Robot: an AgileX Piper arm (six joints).
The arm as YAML. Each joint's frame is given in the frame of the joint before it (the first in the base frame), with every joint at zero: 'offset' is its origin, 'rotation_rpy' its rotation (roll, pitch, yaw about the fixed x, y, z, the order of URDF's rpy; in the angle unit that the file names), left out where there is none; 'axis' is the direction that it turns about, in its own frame. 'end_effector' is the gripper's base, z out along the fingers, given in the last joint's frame.
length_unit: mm
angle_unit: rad
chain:
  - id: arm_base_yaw
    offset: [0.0, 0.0, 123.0]
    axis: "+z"
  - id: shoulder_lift
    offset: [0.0, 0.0, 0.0]
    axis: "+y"
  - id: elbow
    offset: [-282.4, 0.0, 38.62]
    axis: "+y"
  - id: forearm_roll
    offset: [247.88, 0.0, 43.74]
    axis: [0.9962, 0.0, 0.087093]
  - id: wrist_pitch
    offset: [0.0, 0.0, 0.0]
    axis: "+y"
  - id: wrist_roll
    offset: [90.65, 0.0, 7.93]
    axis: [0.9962, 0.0, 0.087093]
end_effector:
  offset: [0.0, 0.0, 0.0]
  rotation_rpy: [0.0, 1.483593, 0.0]
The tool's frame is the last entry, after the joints.
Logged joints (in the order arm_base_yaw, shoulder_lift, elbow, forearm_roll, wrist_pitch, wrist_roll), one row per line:
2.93 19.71 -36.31 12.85 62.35 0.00
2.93 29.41 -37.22 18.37 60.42 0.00
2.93 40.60 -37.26 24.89 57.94 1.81
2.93 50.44 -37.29 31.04 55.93 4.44
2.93 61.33 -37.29 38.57 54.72 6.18
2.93 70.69 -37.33 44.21 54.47 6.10
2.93 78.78 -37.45 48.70 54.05 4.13
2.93 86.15 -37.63 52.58 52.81 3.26
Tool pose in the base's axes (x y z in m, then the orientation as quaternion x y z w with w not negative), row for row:
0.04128 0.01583 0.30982 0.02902 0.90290 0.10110 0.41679
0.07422 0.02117 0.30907 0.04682 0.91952 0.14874 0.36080
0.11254 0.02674 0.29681 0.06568 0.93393 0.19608 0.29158
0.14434 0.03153 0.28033 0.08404 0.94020 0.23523 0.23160
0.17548 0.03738 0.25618 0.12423 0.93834 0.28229 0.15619
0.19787 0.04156 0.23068 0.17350 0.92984 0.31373 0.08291
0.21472 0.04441 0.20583 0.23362 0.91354 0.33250 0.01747
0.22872 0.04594 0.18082 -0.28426 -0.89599 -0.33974 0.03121
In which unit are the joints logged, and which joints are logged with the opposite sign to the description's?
The joints are logged in degrees. Opposite sign: arm_base_yaw, wrist_roll.
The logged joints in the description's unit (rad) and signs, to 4 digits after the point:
-0.0511 0.3440 -0.6337 0.2243 1.0882 0.0000
-0.0511 0.5133 -0.6496 0.3206 1.0545 0.0000
-0.0511 0.7086 -0.6503 0.4344 1.0112 -0.0316
-0.0511 0.8803 -0.6508 0.5418 0.9762 -0.0775
-0.0511 1.0704 -0.6508 0.6732 0.9550 -0.1079
-0.0511 1.2338 -0.6515 0.7716 0.9507 -0.1065
-0.0511 1.3750 -0.6536 0.8500 0.9434 -0.0721
-0.0511 1.5036 -0.6568 0.9177 0.9217 -0.0569

